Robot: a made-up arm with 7 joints.
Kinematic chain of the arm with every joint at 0, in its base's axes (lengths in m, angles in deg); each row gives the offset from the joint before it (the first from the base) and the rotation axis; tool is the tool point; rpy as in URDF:
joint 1: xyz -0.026 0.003 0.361 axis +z
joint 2: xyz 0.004 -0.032 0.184 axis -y
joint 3: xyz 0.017 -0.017 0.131 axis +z
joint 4: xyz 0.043 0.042 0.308 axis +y
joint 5: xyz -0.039 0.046 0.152 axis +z
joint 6: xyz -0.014 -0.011 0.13 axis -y
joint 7: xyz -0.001 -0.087 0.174 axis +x
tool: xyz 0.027 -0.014 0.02 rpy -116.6 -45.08 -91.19
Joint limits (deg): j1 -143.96..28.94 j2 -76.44..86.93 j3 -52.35..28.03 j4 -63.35..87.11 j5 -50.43..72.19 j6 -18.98..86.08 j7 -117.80..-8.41
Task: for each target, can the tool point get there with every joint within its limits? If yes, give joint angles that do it. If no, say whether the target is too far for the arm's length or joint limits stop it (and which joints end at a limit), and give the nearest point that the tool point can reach.
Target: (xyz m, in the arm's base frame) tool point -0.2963 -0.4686 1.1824
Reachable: yes | joints -129.89 -55.22 -14.69 -11.59 -29.27 55.53 -27.02
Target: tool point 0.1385 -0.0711 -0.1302
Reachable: no: joint limits stop it (at a limit: joint 2, joint 4, joint 6, joint 7) | nearest point 0.4194 -0.1976 0.1151 | short by 0.394 m
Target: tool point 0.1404 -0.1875 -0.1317
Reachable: no: joint limits stop it (at a limit: joint 2, joint 4, joint 6, joint 7) | nearest point 0.2960 -0.3656 0.1140 | short by 0.341 m
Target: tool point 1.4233 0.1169 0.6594
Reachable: no: too far | nearest point 0.9235 0.0776 0.6198 | short by 0.503 m
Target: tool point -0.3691 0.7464 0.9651
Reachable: yes | joints -69.07 64.31 9.36 13.64 -5.33 33.99 -19.03
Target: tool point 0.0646 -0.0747 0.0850
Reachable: no: joint limits stop it (at a limit: joint 1, joint 2, joint 4, joint 6, joint 7) | nearest point 0.3048 0.1497 0.2187 | short by 0.355 m
